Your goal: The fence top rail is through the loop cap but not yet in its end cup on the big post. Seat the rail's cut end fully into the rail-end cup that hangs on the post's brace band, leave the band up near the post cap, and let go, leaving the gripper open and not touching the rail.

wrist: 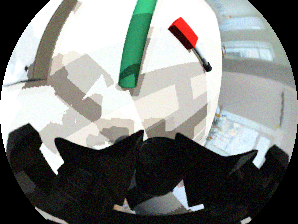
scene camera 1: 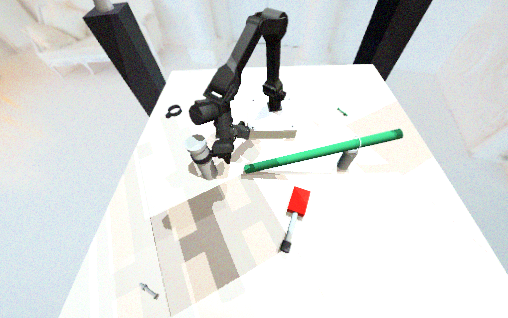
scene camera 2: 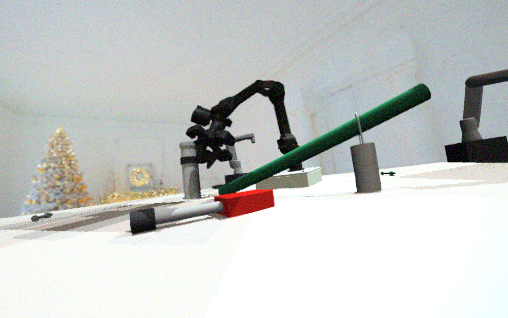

Labels:
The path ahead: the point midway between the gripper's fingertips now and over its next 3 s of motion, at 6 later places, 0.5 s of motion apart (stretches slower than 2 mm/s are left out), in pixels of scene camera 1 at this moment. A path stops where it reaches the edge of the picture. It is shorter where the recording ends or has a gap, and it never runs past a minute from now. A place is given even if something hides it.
My gripper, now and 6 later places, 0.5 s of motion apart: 228,161; 237,156; 251,149; 269,136; 274,132; 276,142; 277,148

